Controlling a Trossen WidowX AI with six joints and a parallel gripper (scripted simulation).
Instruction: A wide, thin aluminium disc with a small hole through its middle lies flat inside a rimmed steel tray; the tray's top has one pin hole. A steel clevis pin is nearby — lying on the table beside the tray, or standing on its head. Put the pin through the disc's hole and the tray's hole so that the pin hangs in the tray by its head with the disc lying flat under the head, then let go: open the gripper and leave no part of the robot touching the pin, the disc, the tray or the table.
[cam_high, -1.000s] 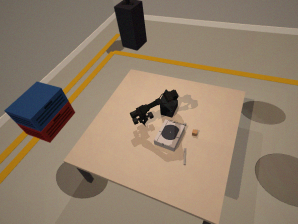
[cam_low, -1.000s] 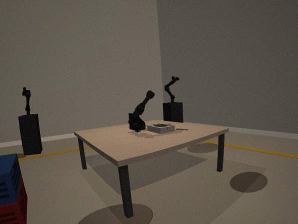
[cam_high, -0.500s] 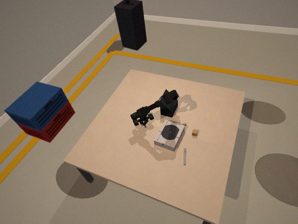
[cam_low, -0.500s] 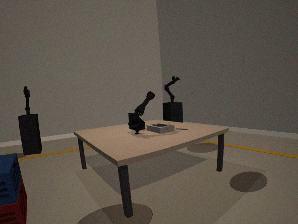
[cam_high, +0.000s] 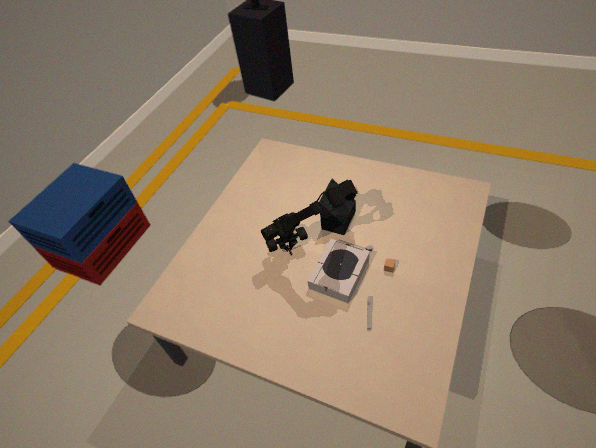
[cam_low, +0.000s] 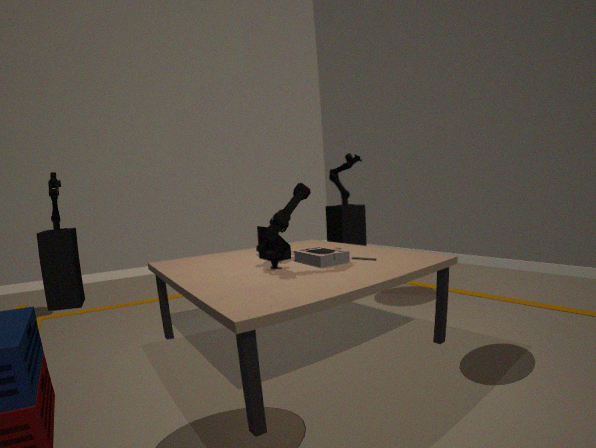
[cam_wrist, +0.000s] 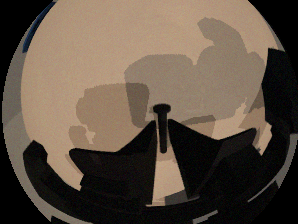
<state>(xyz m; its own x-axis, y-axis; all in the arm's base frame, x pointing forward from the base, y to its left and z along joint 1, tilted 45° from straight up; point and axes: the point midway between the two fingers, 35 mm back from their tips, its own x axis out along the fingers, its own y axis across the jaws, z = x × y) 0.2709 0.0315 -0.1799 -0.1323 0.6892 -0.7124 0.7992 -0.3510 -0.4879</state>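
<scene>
Right now the clevis pin is 10 mm to the left of my gripper tip and 10 mm above it. Also, from my gripper tip: tiny grey piece (330 mm to the left, 170 mm behind, 10 mm above); then wide flat disc (270 mm to the left, 60 mm above, 10 mm behind); then steel tray (270 mm to the left, 40 mm above).
</scene>
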